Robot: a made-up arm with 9 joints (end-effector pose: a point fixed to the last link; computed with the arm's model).
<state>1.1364 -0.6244 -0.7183 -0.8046 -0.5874 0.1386 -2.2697 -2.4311 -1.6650</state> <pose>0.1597 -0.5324 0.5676 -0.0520 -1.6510 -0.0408</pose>
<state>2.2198 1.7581 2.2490 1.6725 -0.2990 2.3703 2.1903 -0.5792 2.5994</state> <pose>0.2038 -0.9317 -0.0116 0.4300 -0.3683 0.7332</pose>
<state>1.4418 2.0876 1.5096 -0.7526 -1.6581 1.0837 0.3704 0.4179 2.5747</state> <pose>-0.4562 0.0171 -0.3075 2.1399 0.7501 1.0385</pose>
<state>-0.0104 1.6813 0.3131 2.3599 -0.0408 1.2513 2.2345 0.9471 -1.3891</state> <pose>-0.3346 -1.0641 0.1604 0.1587 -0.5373 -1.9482</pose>
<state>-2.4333 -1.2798 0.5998 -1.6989 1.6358 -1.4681 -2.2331 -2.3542 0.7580</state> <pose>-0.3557 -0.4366 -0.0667 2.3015 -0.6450 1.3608</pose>
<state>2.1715 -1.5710 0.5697 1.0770 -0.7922 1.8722 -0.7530 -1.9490 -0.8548</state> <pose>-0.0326 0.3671 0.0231 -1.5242 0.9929 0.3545</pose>
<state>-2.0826 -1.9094 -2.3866 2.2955 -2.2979 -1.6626 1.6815 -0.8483 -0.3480</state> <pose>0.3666 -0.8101 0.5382 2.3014 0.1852 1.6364</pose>
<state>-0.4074 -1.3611 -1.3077 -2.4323 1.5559 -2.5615 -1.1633 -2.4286 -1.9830</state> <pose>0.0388 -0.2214 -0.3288 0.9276 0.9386 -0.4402</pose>
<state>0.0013 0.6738 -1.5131 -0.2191 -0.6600 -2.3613 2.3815 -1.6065 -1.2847</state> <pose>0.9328 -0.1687 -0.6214 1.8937 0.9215 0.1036</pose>
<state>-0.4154 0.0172 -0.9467 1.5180 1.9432 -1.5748 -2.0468 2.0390 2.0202</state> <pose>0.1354 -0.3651 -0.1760 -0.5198 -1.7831 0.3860</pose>
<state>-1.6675 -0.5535 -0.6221 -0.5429 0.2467 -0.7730 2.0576 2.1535 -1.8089</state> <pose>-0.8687 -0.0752 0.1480 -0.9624 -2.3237 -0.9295</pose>
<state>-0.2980 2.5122 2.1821 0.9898 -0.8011 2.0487 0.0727 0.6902 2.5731</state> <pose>-0.2182 -0.4555 0.2293 0.4918 2.2086 0.8113</pose>
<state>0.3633 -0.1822 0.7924 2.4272 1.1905 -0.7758 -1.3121 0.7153 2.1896</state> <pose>0.3108 -0.4128 0.3669 -0.8348 -1.0588 0.8408</pose>
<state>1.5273 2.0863 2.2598 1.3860 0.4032 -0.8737 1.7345 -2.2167 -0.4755</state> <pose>-0.5352 -0.8972 -0.5199 1.5256 0.7301 -2.4110</pose>
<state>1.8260 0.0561 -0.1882 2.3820 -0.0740 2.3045 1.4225 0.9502 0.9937</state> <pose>-0.3099 -0.4873 0.5280 1.5606 0.1534 0.4662</pose>
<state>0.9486 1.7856 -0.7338 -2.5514 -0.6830 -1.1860 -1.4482 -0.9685 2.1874</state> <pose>0.3977 -0.5490 -0.6587 0.2543 2.2884 -0.1299</pose>
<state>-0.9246 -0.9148 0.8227 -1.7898 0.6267 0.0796 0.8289 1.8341 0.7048</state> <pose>-0.1708 -0.1691 0.1179 1.8264 -1.0673 0.2878</pose>
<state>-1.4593 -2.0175 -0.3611 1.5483 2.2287 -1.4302 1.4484 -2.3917 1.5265</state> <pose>0.0638 -0.2216 0.4237 0.2714 0.9901 1.4260</pose>
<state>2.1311 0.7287 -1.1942 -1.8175 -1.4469 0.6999 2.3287 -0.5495 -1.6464</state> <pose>0.8085 -1.0097 0.2118 -2.0693 0.9948 -0.8602</pose>
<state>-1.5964 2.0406 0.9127 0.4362 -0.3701 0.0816 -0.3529 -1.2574 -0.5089</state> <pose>-0.2966 0.1386 0.2321 -1.6756 1.3132 1.0665</pose>
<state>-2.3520 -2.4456 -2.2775 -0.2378 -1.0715 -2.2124 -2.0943 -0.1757 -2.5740</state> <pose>0.3949 0.2375 0.6811 1.0612 0.5956 1.5885</pose>
